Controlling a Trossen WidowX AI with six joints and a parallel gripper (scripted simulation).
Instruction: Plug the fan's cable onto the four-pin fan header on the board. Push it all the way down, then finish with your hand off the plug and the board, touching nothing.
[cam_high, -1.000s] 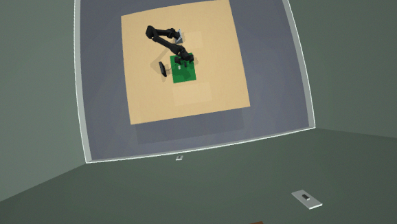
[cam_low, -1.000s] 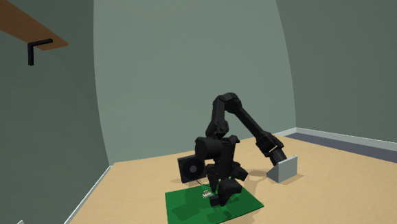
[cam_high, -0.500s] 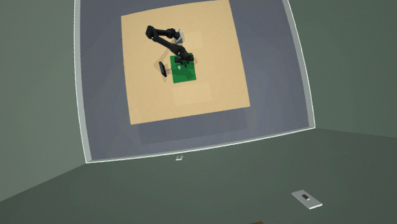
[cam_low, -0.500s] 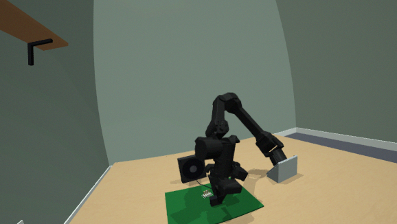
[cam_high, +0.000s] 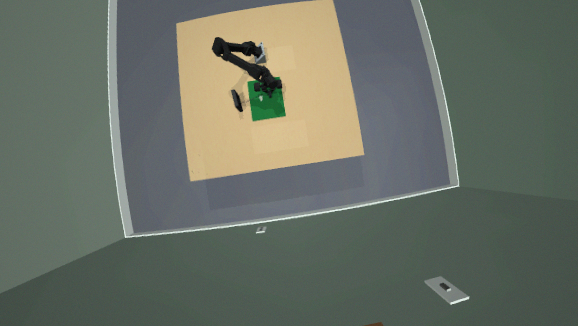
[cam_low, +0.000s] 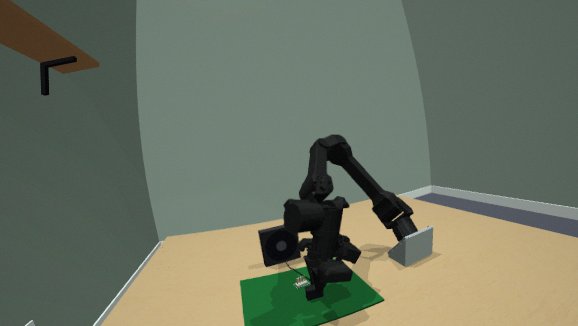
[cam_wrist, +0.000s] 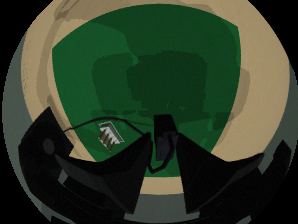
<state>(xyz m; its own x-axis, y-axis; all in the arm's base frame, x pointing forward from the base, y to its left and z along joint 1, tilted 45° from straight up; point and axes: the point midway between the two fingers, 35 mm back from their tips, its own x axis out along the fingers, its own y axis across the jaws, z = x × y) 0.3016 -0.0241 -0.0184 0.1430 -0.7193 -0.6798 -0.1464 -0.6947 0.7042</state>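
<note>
Now: gripper tip 4 cm to the left of the green board, 4 cm above it and 2 cm short of it. Round my gripper tip: pale four-pin header 7 cm to the right, 2 cm below, 1 cm ahead; then dark fan plug 1 cm ahead; then black fan 22 cm to the right, 3 cm above, 1 cm ahead.
</note>
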